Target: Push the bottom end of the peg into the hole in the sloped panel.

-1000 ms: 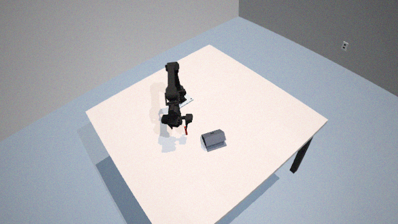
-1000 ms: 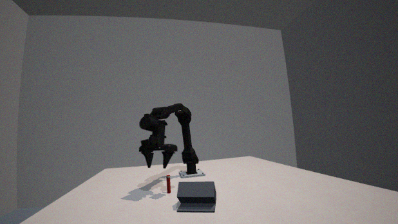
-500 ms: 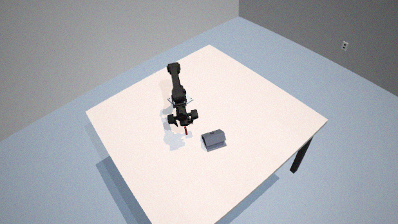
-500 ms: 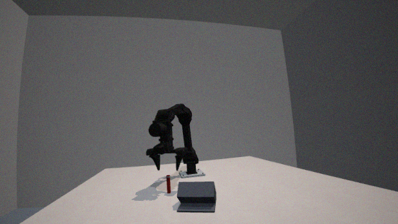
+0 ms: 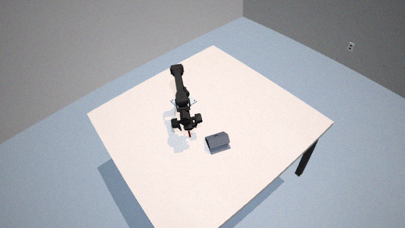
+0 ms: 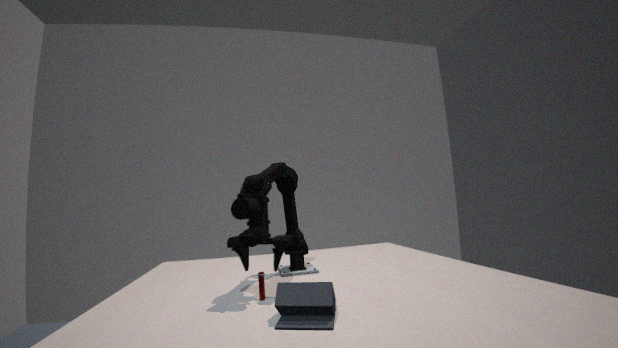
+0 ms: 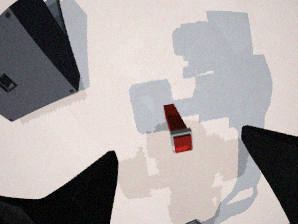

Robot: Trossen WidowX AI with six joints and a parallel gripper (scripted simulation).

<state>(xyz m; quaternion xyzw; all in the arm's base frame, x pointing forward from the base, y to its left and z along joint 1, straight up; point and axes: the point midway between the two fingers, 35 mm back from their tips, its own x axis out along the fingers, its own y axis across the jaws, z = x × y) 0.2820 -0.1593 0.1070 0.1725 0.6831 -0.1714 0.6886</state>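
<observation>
Right now the peg is 3 cm below my gripper tip. From my gripper tip the other things lie so: dark grey sloped panel: 16 cm ahead, 10 cm to the left, 5 cm below.
</observation>
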